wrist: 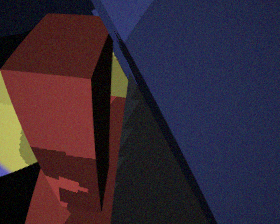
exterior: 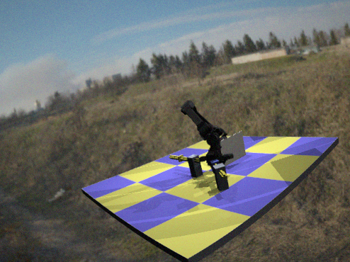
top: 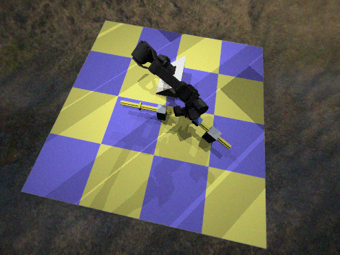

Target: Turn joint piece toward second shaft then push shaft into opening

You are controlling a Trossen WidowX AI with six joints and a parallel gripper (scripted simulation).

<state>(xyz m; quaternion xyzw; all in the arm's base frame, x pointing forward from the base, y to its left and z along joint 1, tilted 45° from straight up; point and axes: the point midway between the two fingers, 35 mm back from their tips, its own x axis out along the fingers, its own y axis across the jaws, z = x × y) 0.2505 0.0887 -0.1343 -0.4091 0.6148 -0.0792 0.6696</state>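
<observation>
Now: the red joint piece 5 cm above my gripper tip.
</observation>
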